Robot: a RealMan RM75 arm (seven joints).
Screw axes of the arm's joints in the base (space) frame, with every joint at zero. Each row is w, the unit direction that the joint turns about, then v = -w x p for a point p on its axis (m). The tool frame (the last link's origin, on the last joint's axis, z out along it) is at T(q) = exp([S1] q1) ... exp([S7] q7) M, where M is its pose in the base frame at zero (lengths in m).
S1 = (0, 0, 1, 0.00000, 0.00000, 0.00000)
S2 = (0, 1, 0, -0.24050, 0.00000, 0.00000)
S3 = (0, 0, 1, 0.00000, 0.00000, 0.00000)
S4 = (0, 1, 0, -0.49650, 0.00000, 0.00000)
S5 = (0, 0, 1, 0.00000, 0.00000, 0.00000)
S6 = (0, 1, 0, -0.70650, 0.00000, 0.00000)
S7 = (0, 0, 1, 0.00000, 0.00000, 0.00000)
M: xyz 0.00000 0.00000 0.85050 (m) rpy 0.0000 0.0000 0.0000 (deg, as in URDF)
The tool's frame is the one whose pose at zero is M.
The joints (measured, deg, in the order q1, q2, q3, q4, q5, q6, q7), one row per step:
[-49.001 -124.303 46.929 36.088 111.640 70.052 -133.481]
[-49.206 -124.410 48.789 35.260 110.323 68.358 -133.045]
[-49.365 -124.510 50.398 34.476 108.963 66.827 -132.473]
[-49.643 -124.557 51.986 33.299 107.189 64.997 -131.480]
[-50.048 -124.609 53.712 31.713 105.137 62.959 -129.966]
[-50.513 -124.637 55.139 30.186 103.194 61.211 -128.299]
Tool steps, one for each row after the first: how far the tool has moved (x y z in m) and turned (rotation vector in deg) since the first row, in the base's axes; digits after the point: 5 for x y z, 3 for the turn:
[0.00215 0.00038 -0.00578 0.154 0.376 -0.076]
[0.00387 0.00068 -0.01077 0.412 0.599 -0.144]
[0.00539 0.00151 -0.01602 0.924 0.708 -0.146]
[0.00664 0.00206 -0.02254 1.485 0.957 -0.282]
[0.00786 0.00259 -0.02815 2.070 1.203 -0.559]

